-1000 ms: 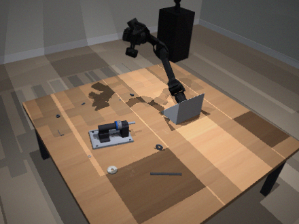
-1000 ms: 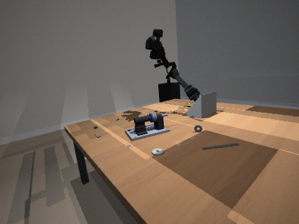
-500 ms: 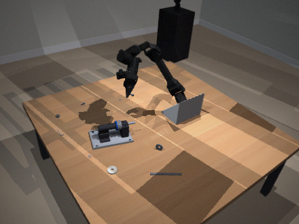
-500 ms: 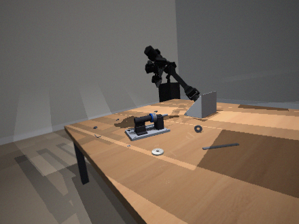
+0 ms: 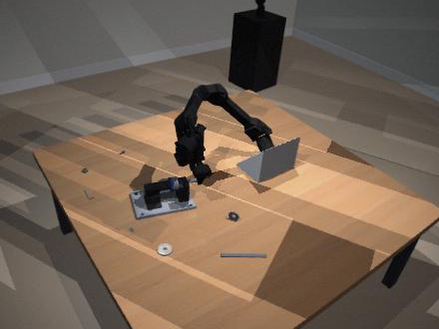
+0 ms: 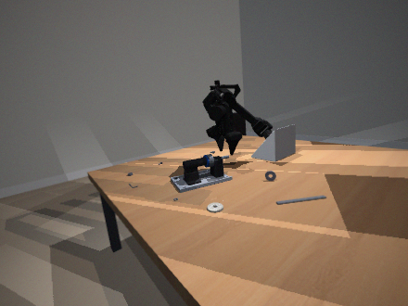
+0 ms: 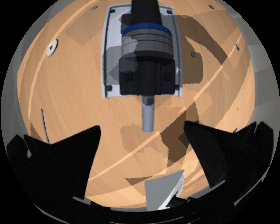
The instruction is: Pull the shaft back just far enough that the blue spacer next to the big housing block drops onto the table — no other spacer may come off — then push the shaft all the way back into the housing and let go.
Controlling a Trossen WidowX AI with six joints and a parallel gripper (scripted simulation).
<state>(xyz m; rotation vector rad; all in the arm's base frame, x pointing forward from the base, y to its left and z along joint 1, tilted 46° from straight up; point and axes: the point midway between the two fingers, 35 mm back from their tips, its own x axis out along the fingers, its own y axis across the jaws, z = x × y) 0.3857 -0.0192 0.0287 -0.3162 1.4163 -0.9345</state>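
Now: the shaft 5 cm ahead of my gripper tip, 3 cm to the right of it and 2 cm below it. Round my gripper tip: blue spacer 9 cm ahead, 4 cm to the right, 2 cm below; grey piece 8 cm ahead, 4 cm to the right, 2 cm below; dark flat bar 6 cm ahead, 34 cm to the left, 10 cm below.
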